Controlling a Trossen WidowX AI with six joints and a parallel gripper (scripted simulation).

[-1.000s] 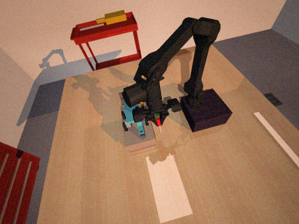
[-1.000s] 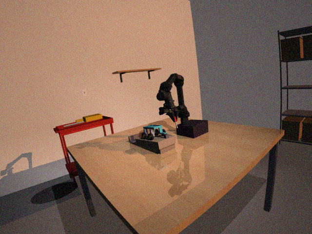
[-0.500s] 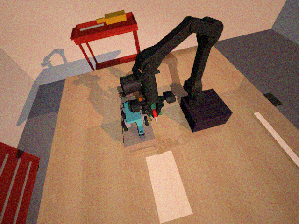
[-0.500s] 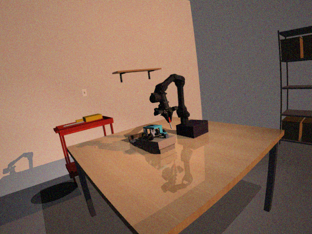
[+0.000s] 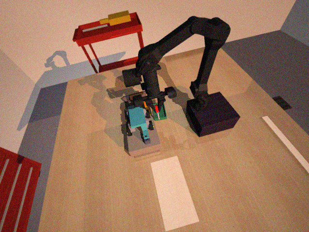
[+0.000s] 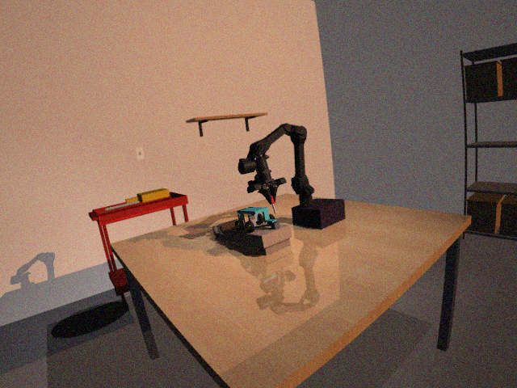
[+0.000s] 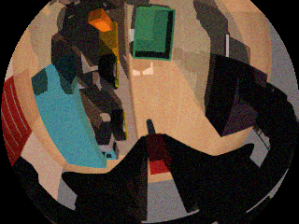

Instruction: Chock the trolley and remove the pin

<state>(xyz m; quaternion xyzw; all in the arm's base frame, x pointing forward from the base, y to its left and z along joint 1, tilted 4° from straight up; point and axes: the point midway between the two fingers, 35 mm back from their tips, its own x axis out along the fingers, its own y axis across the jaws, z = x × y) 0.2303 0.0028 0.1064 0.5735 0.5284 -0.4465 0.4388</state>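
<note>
My gripper tip is now 16 cm above the green tray, 11 cm to the left of it and 3 cm past it. Round my gripper tip: trolley (10 cm ahead, 5 cm below, 2 cm to the right); then red-headed stop pin (right at my gripper tip); then yellow chock (10 cm to the right, 7 cm below, 4 cm ahead).
</note>
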